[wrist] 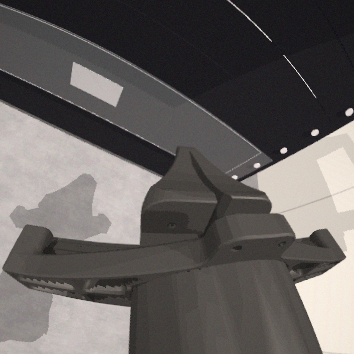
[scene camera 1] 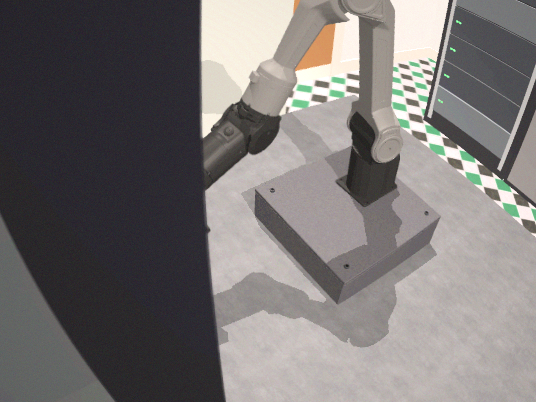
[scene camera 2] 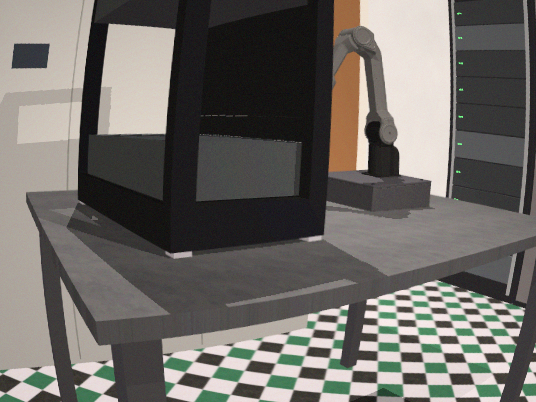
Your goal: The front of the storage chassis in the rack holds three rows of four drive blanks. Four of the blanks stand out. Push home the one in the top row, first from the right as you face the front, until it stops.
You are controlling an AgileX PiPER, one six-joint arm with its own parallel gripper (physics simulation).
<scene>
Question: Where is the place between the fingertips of my gripper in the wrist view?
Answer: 183,157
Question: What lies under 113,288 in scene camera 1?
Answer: A rack.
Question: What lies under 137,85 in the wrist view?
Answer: A rack.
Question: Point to a rack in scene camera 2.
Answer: At 183,191
</scene>
